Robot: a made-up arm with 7 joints.
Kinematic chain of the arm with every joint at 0, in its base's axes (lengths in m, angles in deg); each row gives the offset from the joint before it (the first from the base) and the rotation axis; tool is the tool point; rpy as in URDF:
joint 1: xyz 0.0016 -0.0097 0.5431 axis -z
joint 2: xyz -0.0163 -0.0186 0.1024 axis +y
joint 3: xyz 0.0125 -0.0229 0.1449 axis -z
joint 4: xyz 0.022 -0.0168 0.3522 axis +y
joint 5: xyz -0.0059 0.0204 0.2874 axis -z
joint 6: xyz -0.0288 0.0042 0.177 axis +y
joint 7: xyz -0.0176 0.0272 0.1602 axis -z
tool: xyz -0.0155 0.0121 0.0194 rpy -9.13 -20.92 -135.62
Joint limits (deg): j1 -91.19..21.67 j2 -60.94..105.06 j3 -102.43..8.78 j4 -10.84..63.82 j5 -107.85..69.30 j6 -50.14..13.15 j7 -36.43..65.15
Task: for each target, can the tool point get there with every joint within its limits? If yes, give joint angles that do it. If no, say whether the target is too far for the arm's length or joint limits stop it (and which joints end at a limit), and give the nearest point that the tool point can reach.
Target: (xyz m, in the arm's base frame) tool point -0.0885 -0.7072 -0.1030
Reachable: no: joint limits stop it (at a limit: joint 1, joint 2, joint 3, joint 4, joint 5, joint 6, joint 7) | nearest point 0.3978 -0.4976 -0.0282 | short by 0.535 m
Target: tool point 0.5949 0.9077 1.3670
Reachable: no: too far | nearest point 0.5162 0.7860 1.2727 | short by 0.173 m
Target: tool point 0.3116 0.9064 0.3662
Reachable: yes | joints -49.07 83.75 -42.92 51.93 55.63 7.46 55.80
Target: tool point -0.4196 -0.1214 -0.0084
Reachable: no: joint limits stop it (at a limit: joint 1, joint 2, joint 4, joint 5, joint 6, joint 7) | nearest point -0.2962 0.5427 0.0095 | short by 0.676 m
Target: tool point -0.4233 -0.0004 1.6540
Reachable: yes | joints -51.50 -17.94 -83.62 40.05 -74.02 1.29 42.47
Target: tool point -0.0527 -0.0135 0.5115
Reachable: no: joint limits stop it (at a limit: joint 1, joint 2, joint 4, joint 5, joint 6, joint 7) | nearest point -0.3293 0.5488 0.0344 | short by 0.788 m
